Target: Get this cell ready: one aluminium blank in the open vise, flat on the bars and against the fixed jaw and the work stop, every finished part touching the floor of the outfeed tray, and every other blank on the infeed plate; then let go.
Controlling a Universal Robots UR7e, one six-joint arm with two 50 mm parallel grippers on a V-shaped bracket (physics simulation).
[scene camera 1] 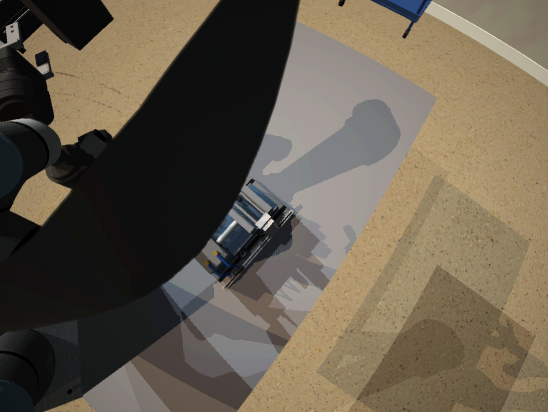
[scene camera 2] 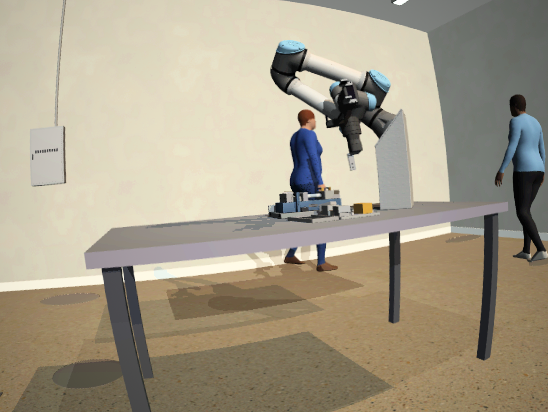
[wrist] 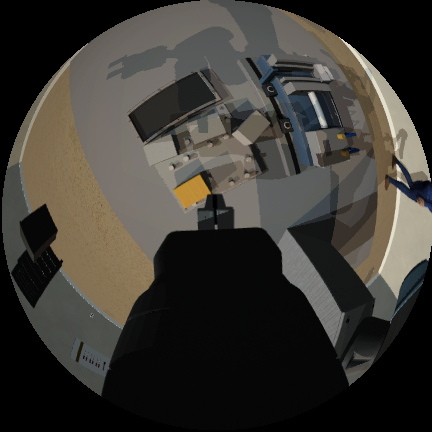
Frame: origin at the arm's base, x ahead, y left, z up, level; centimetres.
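Where they show: hand at its tool point: (scene camera 2: 352,165) (wrist: 214,207); arm's base at its link origin: (scene camera 2: 391,130) (wrist: 354,347).
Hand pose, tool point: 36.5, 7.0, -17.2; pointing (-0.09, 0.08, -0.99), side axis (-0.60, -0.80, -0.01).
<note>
Each offset is from my tool point to the top centre of the thing, as dx, dy, dz.
My gripper (wrist: 215,201) (scene camera 2: 352,169) hangs high over the table near the yellow block @[+1.0, +4.8, -14.1] (wrist: 192,191) (scene camera 2: 362,208), its fingers together and empty. A second gripper on the bracket points sideways. In the wrist view, the yellow block, a grey block @[+11.3, +4.0, -14.2] (wrist: 160,150) and another grey block @[+8.5, -5.0, -14.1] (wrist: 207,127) sit on the pinned infeed plate @[+4.6, -0.5, -17.7] (wrist: 220,164); a tilted-looking grey block @[+3.6, -11.7, -13.1] (wrist: 253,126) is at its vise-side edge. The dark-floored outfeed tray (wrist: 172,106) shows no part. The blue vise @[+1.9, -26.5, -8.6] (wrist: 294,120) (scene camera 2: 286,206) has a bright rod @[+0.1, -25.4, -9.9] (wrist: 316,109) (scene camera 1: 229,232) between its jaws; no block shows there.
The arm hides much of scene camera 1. The vise's end block @[-7.0, -23.1, -8.9] (wrist: 320,146) carries blue pins with yellow ends. The robot's pedestal (scene camera 2: 394,170) (wrist: 320,285) stands beside the fixtures on the table (scene camera 2: 210,245). A person in blue (scene camera 2: 306,155) is behind the table.
</note>
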